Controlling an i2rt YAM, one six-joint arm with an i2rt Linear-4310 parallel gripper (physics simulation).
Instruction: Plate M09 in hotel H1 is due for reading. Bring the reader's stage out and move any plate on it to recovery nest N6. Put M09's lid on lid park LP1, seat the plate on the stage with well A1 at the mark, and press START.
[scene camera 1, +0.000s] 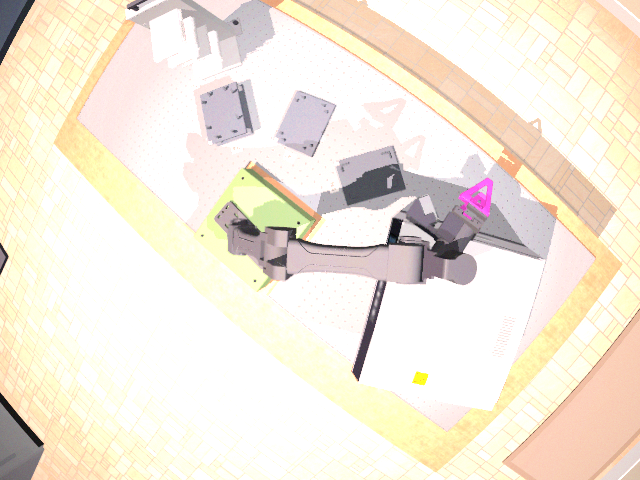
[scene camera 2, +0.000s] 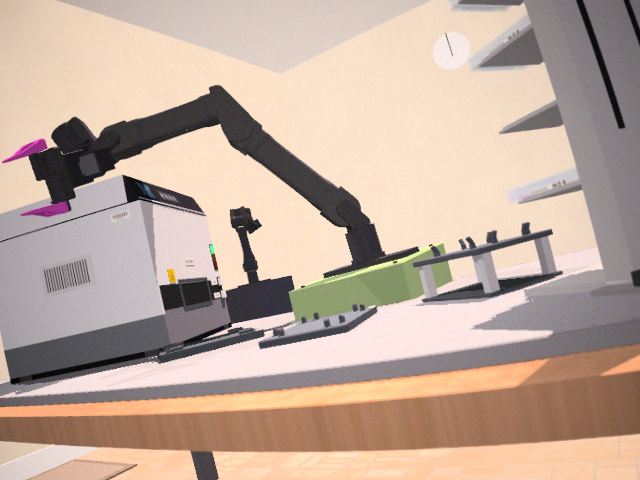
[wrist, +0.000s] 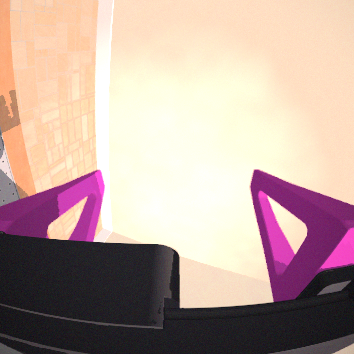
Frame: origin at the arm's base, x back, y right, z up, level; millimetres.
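Seen in the pictures: gripper, fingertip midpoint: (scene camera 1: 486, 187) (scene camera 2: 13, 188) (wrist: 176, 177); arm's base, link origin: (scene camera 2: 370, 265).
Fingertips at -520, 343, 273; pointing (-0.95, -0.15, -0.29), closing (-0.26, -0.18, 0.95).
Pixels of each thing's top centre, then the offset from my fingertips to it, as dx, dy, dz. "spot": a spot on its surface instead.
- white reader, top centre: (scene camera 1: 450, 325) (scene camera 2: 102, 205) +253, +150, +0
- dark framed panel, top centre: (scene camera 2: 193, 282) +345, -5, -221
- plate labelled M09, surface spot: (scene camera 2: 558, 184) spot: +183, -793, -241
- hotel, surface spot: (scene camera 2: 584, 139) spot: +125, -835, -214
- raised pegged platform, top centre: (scene camera 2: 475, 234) (scene camera 1: 219, 112) +328, -642, -267
- flat pegged plate, top centre: (scene camera 2: 320, 315) (scene camera 1: 303, 122) +199, -450, -323
- dark-shadowed flat plate, top centre: (scene camera 2: 206, 337) (scene camera 1: 369, 175) +182, -219, -325
My gripper (scene camera 1: 478, 197) (scene camera 2: 12, 187) (wrist: 176, 177) is open and empty, with its magenta fingers wide apart. It is high beside the top of the white reader (scene camera 1: 444, 330) (scene camera 2: 77, 289). The reader's front shows a dark framed panel (scene camera 2: 197, 294); no stage shows standing out of it. A plate labelled M09 (scene camera 2: 558, 184) lies on a low shelf of the hotel (scene camera 2: 584, 139) at the right. A raised pegged platform (scene camera 1: 223, 111) (scene camera 2: 485, 249), a flat pegged plate (scene camera 1: 307, 121) (scene camera 2: 320, 329) and a dark-shadowed flat plate (scene camera 1: 361, 165) (scene camera 2: 211, 345) hold nothing; their labels are not readable.
The green arm base (scene camera 1: 268, 201) (scene camera 2: 361, 291) stands between the reader and the raised platform. Another plate, labelled M04 (scene camera 2: 509, 38), lies higher in the hotel. A small second arm (scene camera 2: 248, 245) stands behind the reader. The wrist view shows wall and floor (wrist: 60, 100).
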